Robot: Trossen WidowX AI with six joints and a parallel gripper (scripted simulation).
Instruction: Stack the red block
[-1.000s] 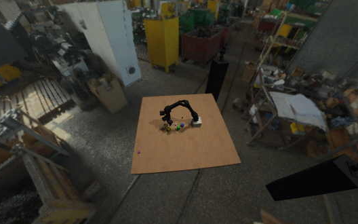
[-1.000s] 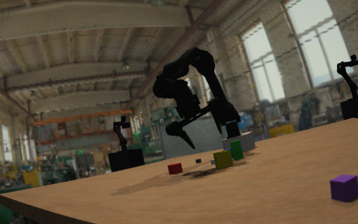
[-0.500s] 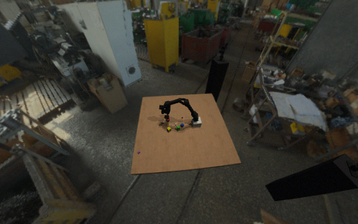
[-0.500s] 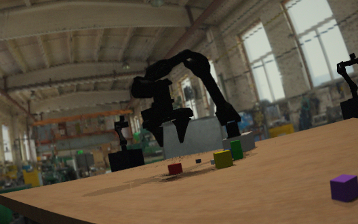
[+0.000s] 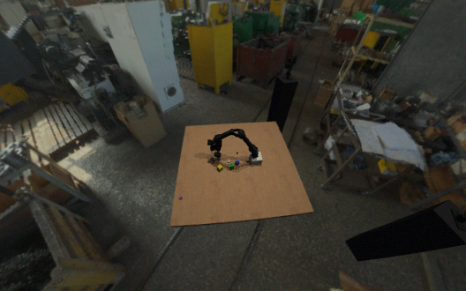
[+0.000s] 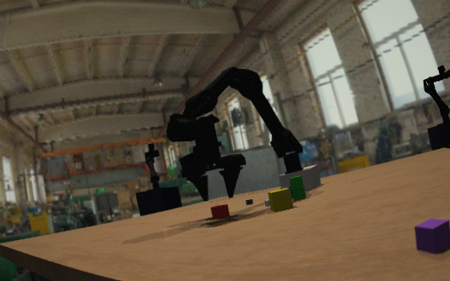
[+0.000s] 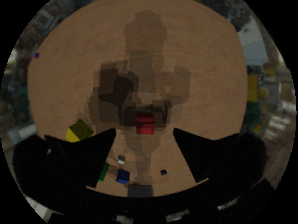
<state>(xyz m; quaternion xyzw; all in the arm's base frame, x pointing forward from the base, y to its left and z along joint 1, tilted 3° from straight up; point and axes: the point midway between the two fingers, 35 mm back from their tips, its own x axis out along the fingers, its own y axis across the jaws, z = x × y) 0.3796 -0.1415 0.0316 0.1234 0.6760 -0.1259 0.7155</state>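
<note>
The red block lies 30 mm below my gripper tip. Also, from my gripper tip: blue block (180 mm behind, 150 mm to the left, 30 mm below); then yellow block (170 mm to the left, 30 mm below, 20 mm ahead); then green block (190 mm to the left, 110 mm behind).
</note>
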